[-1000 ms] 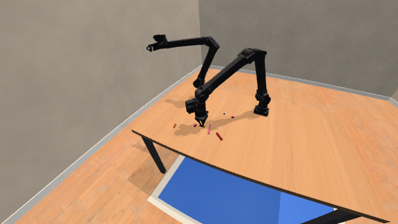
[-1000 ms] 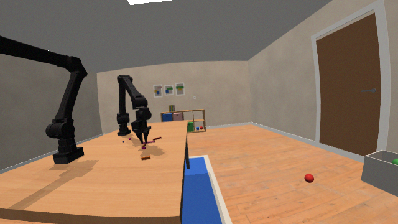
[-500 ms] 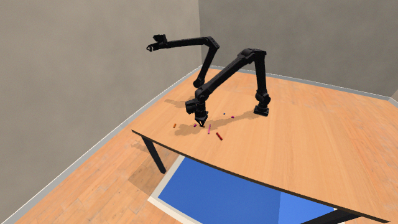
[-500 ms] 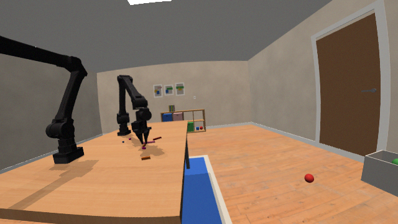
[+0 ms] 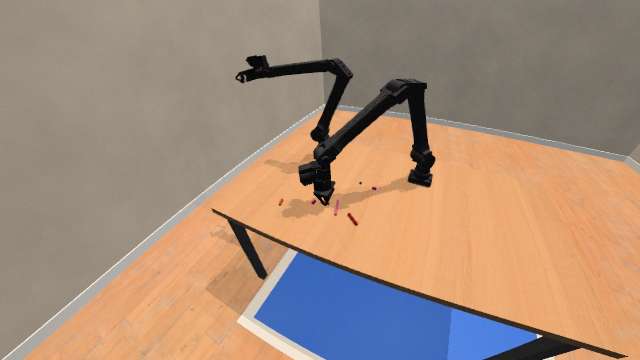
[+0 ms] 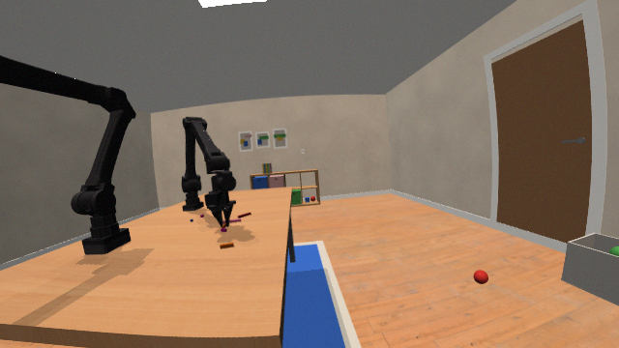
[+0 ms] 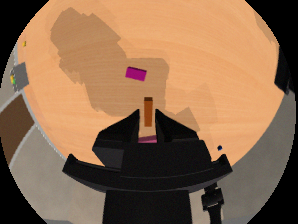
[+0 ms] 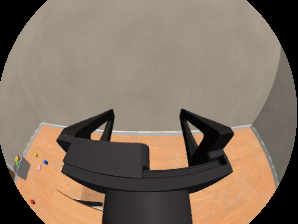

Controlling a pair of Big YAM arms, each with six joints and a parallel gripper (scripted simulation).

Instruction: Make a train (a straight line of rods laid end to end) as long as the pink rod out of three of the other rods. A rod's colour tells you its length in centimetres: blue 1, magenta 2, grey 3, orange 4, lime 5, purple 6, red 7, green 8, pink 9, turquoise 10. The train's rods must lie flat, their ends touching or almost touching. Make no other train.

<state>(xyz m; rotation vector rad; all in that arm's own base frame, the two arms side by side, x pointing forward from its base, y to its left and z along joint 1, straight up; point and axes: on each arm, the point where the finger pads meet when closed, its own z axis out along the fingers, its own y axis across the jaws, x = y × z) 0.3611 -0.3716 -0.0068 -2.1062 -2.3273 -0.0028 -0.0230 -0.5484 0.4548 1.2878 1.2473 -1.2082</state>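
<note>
My left hand is 6 cm to the right of the pink rod. From my left hand the other things lie so: tiny blue rod (21 cm behind, 9 cm to the left); then red rod (15 cm to the left, 4 cm ahead).
</note>
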